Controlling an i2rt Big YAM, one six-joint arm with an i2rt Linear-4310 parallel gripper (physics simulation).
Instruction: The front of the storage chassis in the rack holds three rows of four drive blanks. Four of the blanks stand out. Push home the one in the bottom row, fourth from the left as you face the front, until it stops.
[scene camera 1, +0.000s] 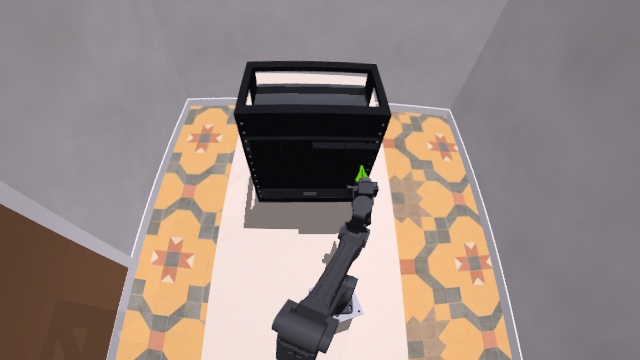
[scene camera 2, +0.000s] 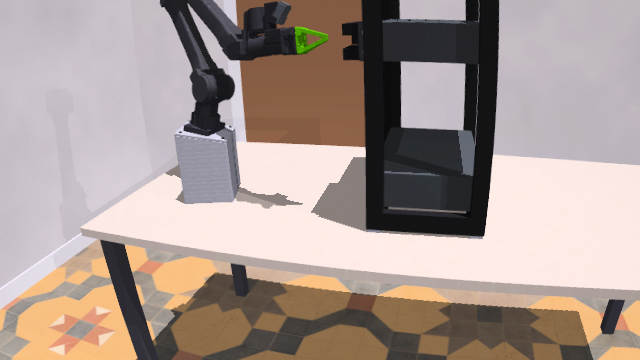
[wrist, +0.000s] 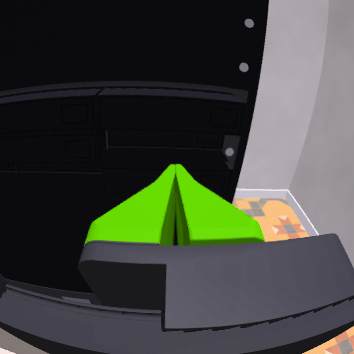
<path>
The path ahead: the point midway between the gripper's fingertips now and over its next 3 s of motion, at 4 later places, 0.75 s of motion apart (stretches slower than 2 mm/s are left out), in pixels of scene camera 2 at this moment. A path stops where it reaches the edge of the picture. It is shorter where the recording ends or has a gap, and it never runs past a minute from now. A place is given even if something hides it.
My gripper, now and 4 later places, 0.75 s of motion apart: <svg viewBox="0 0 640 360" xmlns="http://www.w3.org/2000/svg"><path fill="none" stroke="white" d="M327 37L309 19L317 28L319 53L323 53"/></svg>
</path>
